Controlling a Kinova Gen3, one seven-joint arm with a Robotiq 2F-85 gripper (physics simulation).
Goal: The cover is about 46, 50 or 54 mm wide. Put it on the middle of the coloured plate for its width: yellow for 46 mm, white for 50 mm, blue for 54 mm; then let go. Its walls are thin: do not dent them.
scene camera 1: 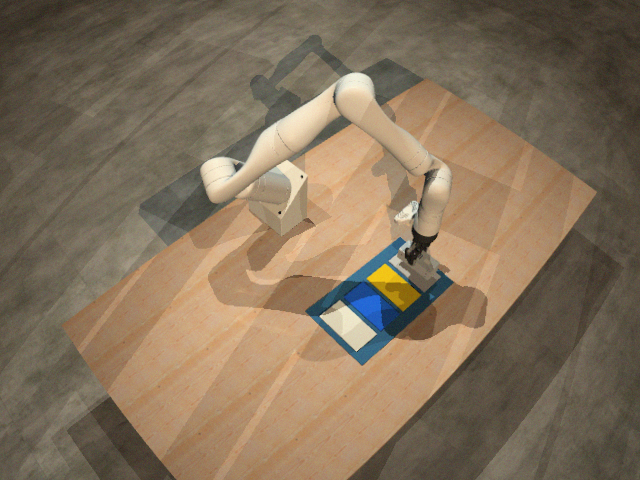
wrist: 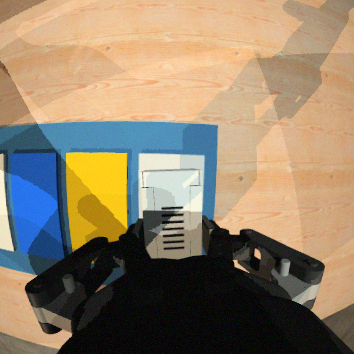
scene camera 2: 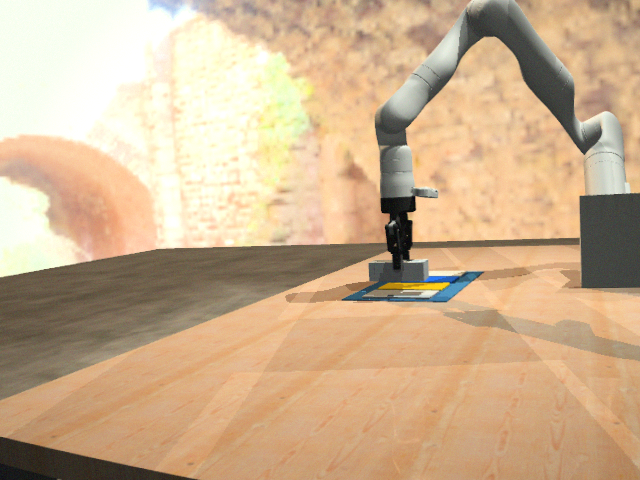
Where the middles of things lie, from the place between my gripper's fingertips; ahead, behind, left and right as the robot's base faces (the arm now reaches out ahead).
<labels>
Now: hand 280 mm to the left of the white plate (scene camera 1: 339, 317), 50 mm past it and 50 mm above it. From my hand the other things lie so: blue mat (scene camera 1: 431, 289) (140 mm to the right, 50 mm below, 20 mm behind); cover (scene camera 2: 414, 269) (10 mm ahead); yellow plate (scene camera 1: 387, 281) (90 mm to the right, 50 mm below, 10 mm behind).
</labels>
